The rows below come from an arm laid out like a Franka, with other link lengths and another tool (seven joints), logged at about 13 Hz.
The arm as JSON. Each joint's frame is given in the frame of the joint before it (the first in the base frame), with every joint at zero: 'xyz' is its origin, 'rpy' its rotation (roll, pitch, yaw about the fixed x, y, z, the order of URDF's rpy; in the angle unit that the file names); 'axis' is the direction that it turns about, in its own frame. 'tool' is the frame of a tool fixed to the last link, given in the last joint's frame.
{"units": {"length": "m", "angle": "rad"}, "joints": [
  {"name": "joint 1", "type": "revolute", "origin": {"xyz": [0.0, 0.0, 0.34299], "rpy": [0.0, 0.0, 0.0]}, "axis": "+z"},
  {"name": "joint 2", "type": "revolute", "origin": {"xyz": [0.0, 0.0, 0.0], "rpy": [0.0, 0.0, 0.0]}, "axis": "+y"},
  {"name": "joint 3", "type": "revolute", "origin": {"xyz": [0.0, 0.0, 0.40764], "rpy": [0.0, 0.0, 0.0]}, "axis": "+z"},
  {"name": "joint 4", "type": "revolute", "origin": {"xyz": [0.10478, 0.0, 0.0], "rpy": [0.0, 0.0, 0.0]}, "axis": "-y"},
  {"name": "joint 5", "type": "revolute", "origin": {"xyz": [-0.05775, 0.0, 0.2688], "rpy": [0.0, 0.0, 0.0]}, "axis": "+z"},
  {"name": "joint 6", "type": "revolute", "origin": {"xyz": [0.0, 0.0, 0.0], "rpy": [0.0, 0.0, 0.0]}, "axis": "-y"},
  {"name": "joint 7", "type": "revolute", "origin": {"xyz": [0.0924, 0.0, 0.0], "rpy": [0.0, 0.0, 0.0]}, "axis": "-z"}
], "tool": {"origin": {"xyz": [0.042, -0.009, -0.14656], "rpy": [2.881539, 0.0, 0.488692]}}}
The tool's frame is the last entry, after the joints.
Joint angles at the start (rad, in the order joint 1, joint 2, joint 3, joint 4, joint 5, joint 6, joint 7):
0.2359, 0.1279, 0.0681, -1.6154, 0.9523, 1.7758, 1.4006
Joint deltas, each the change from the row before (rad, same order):
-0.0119, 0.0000, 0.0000, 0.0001, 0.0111, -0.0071, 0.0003
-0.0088, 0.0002, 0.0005, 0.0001, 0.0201, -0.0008, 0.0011
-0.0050, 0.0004, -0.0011, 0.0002, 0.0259, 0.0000, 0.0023
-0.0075, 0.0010, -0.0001, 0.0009, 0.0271, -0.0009, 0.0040
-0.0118, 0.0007, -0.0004, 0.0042, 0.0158, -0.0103, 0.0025
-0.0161, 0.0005, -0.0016, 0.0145, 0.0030, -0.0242, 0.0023
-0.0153, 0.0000, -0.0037, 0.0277, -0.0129, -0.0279, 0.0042
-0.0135, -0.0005, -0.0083, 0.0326, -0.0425, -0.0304, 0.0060
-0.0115, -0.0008, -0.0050, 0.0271, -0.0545, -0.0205, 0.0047
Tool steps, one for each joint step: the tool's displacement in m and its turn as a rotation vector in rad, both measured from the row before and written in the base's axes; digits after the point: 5 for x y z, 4 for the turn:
0.00138, -0.00420, 0.00058, 0.0102, 0.0075, -0.0082
0.00142, -0.00187, 0.00151, 0.0189, 0.0071, -0.0117
0.00099, -0.00022, 0.00199, 0.0240, 0.0092, -0.0118
0.00139, -0.00082, 0.00210, 0.0252, 0.0112, -0.0136
0.00142, -0.00358, 0.00223, 0.0158, 0.0081, -0.0074
0.00150, -0.00643, 0.00455, 0.0062, 0.0014, 0.0014
0.00218, -0.00825, 0.00801, -0.0069, -0.0123, 0.0046
0.00251, -0.01262, 0.00698, -0.0367, -0.0204, 0.0055
0.00243, -0.01257, 0.00443, -0.0501, -0.0225, 0.0021

